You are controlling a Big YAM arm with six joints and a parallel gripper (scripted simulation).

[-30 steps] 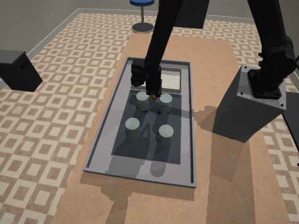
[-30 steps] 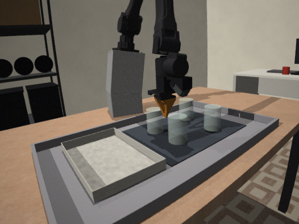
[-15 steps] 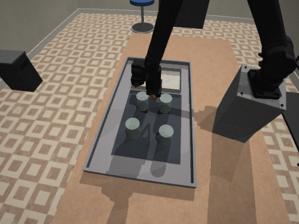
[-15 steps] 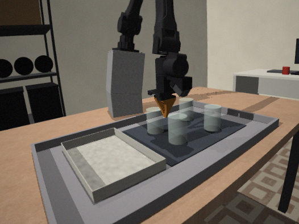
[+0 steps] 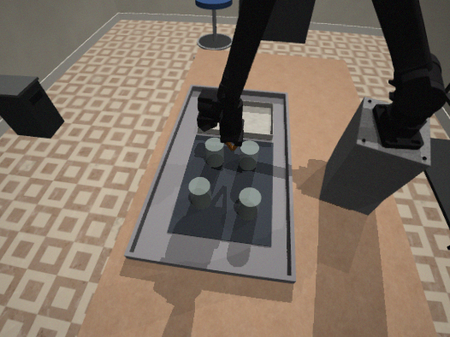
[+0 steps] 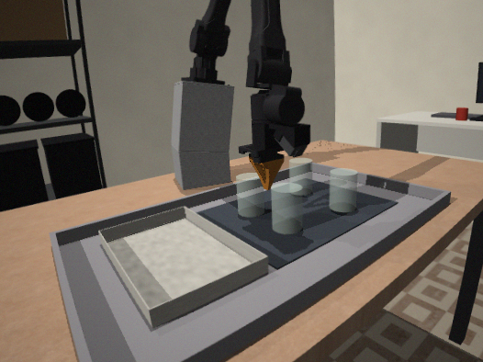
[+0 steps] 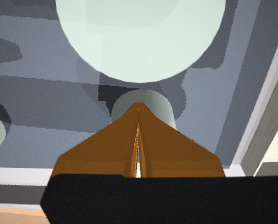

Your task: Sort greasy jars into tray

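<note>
Now: hand 20 mm short of the rimmed steel table top, 20 mm to the left of it and 80 mm above it. Round my hand: pale tray: 240 mm to the right, 70 mm below; dark drying mat: 10 mm ahead, 80 mm to the left, 80 mm below.
</note>
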